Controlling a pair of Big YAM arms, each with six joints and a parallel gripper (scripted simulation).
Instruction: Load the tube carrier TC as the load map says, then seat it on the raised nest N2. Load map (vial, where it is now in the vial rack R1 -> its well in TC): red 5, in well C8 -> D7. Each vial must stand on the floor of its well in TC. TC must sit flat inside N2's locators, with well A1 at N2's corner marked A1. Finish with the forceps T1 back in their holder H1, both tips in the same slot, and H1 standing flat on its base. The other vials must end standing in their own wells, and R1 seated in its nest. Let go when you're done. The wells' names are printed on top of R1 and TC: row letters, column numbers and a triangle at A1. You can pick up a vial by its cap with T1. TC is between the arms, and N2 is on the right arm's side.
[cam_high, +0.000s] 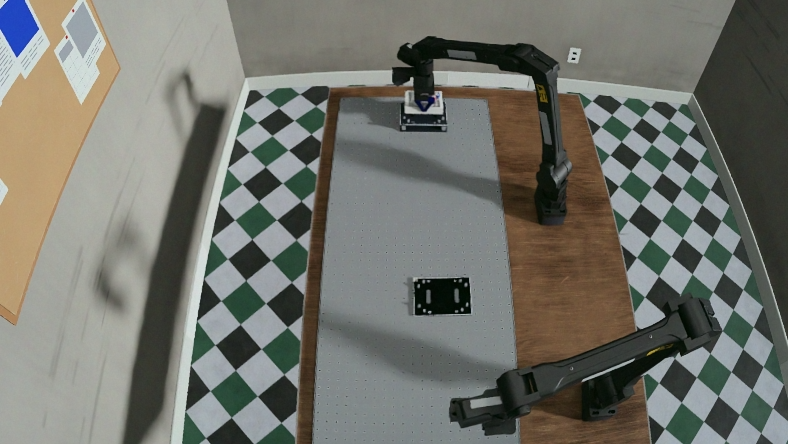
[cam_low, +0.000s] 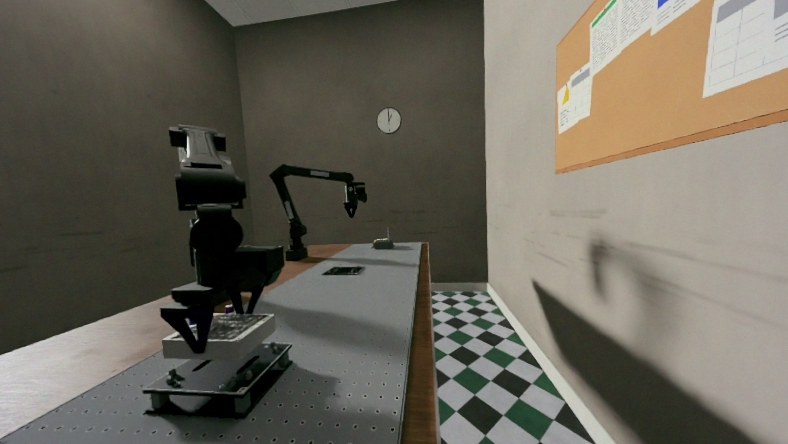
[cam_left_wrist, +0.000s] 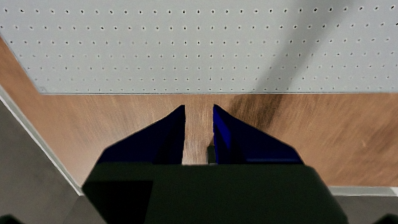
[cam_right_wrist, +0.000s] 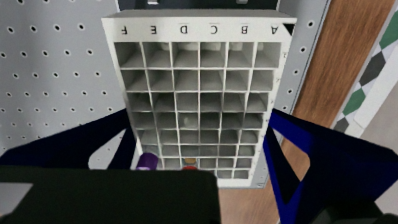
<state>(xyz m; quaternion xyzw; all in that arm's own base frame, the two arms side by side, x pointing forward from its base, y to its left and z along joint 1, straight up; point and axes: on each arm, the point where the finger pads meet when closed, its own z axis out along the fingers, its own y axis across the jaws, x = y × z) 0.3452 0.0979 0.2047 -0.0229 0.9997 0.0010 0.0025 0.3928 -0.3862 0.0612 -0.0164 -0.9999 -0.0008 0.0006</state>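
Right now my right hand is right at the white well rack. The rest, counted from my right hand: black raised nest: 60 mm below.
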